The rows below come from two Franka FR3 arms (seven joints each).
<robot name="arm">
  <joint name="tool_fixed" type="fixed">
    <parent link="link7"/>
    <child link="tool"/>
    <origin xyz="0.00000 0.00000 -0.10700" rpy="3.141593 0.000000 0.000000"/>
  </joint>
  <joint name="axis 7" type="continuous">
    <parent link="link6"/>
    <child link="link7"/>
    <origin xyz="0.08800 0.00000 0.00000" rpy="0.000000 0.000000 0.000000"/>
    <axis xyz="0 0 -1"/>
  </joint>
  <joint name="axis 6" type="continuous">
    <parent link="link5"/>
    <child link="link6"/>
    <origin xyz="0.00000 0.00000 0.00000" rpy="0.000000 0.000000 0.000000"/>
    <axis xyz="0 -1 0"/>
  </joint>
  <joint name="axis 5" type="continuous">
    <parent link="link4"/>
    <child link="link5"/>
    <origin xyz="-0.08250 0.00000 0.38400" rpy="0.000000 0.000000 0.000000"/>
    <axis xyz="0 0 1"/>
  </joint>
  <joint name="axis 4" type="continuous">
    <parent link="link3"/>
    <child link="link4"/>
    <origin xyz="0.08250 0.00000 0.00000" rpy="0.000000 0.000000 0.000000"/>
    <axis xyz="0 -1 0"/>
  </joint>
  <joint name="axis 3" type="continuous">
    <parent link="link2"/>
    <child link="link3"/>
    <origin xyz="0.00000 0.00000 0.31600" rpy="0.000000 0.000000 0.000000"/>
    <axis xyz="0 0 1"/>
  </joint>
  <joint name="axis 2" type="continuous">
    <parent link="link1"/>
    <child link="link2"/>
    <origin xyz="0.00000 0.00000 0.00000" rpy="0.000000 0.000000 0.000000"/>
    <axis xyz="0 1 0"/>
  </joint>
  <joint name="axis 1" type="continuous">
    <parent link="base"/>
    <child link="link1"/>
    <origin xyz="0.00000 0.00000 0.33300" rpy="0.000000 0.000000 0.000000"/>
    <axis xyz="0 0 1"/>
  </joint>
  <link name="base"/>
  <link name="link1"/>
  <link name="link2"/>
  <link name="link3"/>
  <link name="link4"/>
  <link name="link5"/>
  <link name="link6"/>
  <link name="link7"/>
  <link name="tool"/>
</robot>
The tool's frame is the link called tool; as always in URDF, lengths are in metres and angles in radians. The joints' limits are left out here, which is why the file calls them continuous.
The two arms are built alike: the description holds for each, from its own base.
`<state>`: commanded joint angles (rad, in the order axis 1, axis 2, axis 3, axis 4, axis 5, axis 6, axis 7); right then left.
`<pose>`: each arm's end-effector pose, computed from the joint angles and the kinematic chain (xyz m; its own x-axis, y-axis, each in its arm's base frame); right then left.
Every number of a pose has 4 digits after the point.
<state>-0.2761 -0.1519 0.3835 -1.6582 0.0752 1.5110 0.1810 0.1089 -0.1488 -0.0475 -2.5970 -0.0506 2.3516 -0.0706</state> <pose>0.4982 0.0784 0.6522 0.9973 -0.0734 -0.0095 -0.0735 -0.9971 -0.0170 0.4201 0.0256 0.3001 0.9809 0.1677 -0.0985 0.1703 -0.9852 0.0184</pose>
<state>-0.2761 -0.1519 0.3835 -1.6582 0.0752 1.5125 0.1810 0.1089 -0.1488 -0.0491 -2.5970 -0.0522 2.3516 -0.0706</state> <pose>0.4983 0.0784 0.6523 0.9973 -0.0734 -0.0080 -0.0735 -0.9971 -0.0173 0.4202 0.0249 0.3001 0.9810 0.1673 -0.0986 0.1699 -0.9853 0.0192</pose>
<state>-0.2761 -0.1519 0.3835 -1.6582 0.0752 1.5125 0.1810 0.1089 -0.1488 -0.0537 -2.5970 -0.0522 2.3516 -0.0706</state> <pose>0.4983 0.0784 0.6523 0.9973 -0.0734 -0.0080 -0.0735 -0.9971 -0.0173 0.4203 0.0230 0.3001 0.9817 0.1629 -0.0985 0.1654 -0.9860 0.0185</pose>
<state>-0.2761 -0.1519 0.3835 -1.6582 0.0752 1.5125 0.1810 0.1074 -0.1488 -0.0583 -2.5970 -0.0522 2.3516 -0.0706</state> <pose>0.4983 0.0784 0.6523 0.9973 -0.0734 -0.0080 -0.0735 -0.9971 -0.0173 0.4204 0.0205 0.3001 0.9827 0.1570 -0.0985 0.1595 -0.9870 0.0178</pose>
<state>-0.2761 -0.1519 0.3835 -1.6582 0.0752 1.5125 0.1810 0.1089 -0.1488 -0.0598 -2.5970 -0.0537 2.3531 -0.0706</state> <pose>0.4983 0.0784 0.6523 0.9973 -0.0734 -0.0080 -0.0735 -0.9971 -0.0173 0.4206 0.0205 0.3002 0.9826 0.1581 -0.0971 0.1606 -0.9868 0.0186</pose>
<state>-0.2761 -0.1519 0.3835 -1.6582 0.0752 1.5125 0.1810 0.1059 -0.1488 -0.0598 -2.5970 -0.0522 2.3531 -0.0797</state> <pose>0.4983 0.0784 0.6523 0.9973 -0.0734 -0.0080 -0.0735 -0.9971 -0.0173 0.4206 0.0192 0.3002 0.9818 0.1631 -0.0971 0.1655 -0.9861 0.0168</pose>
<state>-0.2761 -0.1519 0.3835 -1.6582 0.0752 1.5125 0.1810 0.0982 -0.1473 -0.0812 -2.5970 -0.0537 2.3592 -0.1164</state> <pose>0.4983 0.0784 0.6523 0.9973 -0.0734 -0.0080 -0.0735 -0.9971 -0.0173 0.4217 0.0072 0.2999 0.9806 0.1725 -0.0930 0.1743 -0.9846 0.0116</pose>
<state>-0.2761 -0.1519 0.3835 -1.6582 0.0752 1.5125 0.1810 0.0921 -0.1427 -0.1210 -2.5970 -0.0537 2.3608 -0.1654</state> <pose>0.4983 0.0784 0.6523 0.9973 -0.0734 -0.0080 -0.0735 -0.9971 -0.0173 0.4216 -0.0118 0.2979 0.9796 0.1766 -0.0959 0.1776 -0.9841 0.0011</pose>
